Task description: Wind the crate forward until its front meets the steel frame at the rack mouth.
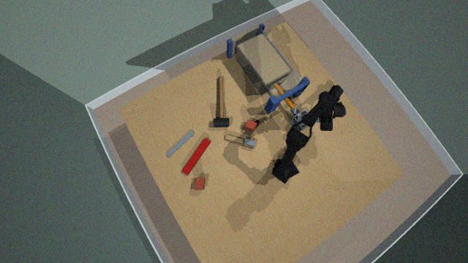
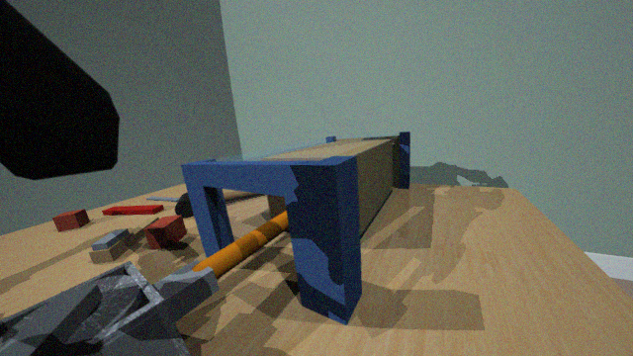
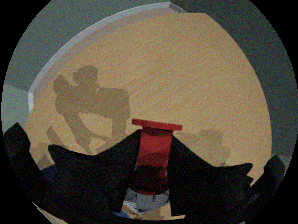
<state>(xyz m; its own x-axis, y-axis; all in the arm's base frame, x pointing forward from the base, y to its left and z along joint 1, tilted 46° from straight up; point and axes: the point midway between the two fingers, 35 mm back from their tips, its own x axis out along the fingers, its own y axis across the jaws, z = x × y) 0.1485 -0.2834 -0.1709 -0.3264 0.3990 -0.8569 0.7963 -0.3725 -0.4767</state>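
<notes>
Right now the blue frame is 220 mm ahead of my gripper tip, 110 mm to the left of it and 30 mm below it. The rest, counted from my gripper tip: red grip (10 mm to the left, 10 mm ahead); brush-like tool (460 mm to the left, 130 mm ahead, 110 mm below); grey winch (100 mm below, 90 mm to the left, 50 mm ahead).
</notes>
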